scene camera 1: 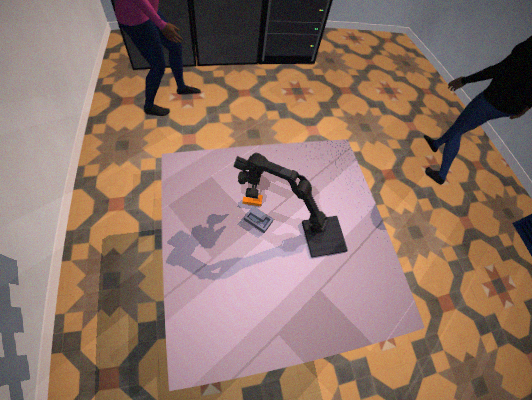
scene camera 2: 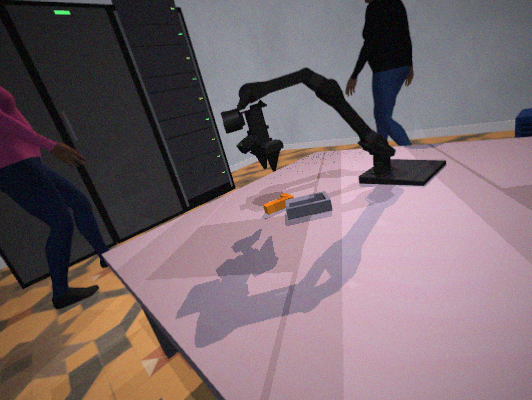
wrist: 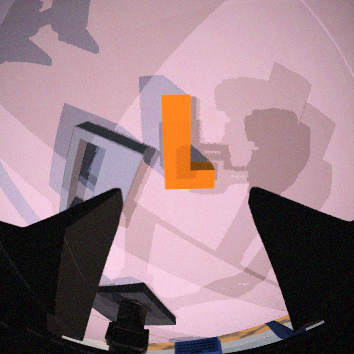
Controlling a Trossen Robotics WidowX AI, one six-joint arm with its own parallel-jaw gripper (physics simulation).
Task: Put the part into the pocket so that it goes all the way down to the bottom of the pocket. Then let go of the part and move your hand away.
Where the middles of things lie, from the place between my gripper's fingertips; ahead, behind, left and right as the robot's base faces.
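You'd find the grey pocket block point(scene camera 2: 319, 202) 12 cm to the left of my hand, 1 cm ahead of it and 13 cm below it. There's also the orange L-shaped block point(wrist: 179, 172), and that's 13 cm below my hand. Going by their middles, the orange L-shaped block is the nearest to my hand of the things named here.
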